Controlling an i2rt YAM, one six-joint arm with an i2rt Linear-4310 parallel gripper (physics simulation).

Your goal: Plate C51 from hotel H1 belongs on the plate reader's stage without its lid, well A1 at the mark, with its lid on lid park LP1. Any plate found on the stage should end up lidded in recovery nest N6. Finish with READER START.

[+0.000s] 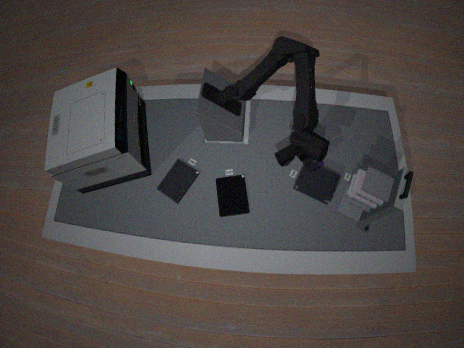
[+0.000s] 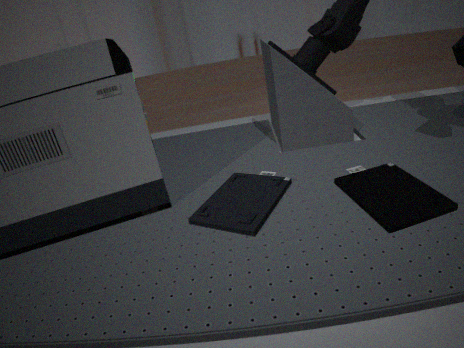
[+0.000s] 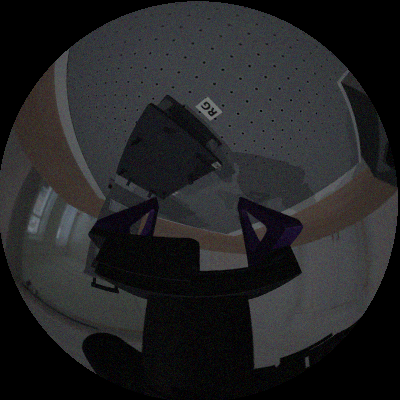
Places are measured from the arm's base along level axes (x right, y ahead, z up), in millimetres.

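Pixels of known places: gripper, between the fingertips: (image 3: 197,201); arm's base, origin of its link: (image 1: 221,100) (image 2: 300,69).
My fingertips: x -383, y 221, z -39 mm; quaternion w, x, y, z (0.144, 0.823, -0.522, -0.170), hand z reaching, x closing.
Note:
For each thing: its top centre in the pictures, then the offset to it from my fingertips. "pt": a spot on its surface instead.
- marked RG, centre of its top: (image 3: 151,175) (image 1: 319,178) dx -37, dy +65, dz -39 mm
- hotel, a spot on its surface: (image 1: 378,183) pt dx -209, dy +131, dz +141 mm
- plate reader, centre of its top: (image 2: 31,58) (image 1: 81,114) dx +934, dy -48, dz +192 mm
- black pad, a spot on its surface: (image 2: 395,197) (image 1: 231,200) pt dx +311, dy +165, dz -105 mm
- dark nest with raised corners, centre of its top: (image 2: 241,194) (image 1: 177,179) dx +551, dy +101, dz -97 mm
- dark handle, a spot on its surface: (image 1: 406,185) pt dx -263, dy +164, dz +232 mm
My gripper (image 1: 320,164) (image 3: 197,201) is open and empty, with purple fingers apart, above the edge of the dark regrip stand marked RG (image 1: 318,184) (image 3: 162,150). The hotel (image 1: 378,183) stands at the right with pale, pink-edged plates (image 1: 359,184); which is C51 cannot be told. The plate reader (image 1: 82,120) (image 2: 85,120) stands at the left with a green light; its stage does not show. A black pad (image 1: 232,196) (image 2: 395,197), apparently lid park LP1, lies at the middle. A dark nest with raised corners (image 1: 177,182) (image 2: 242,202) lies beside it; its label is unreadable.
The arm's grey wedge-shaped base (image 1: 222,125) (image 2: 310,110) stands at the back between the reader and the regrip stand. A dark handle (image 1: 406,185) is at the right edge near the hotel. The perforated board has a pale border (image 1: 225,255).

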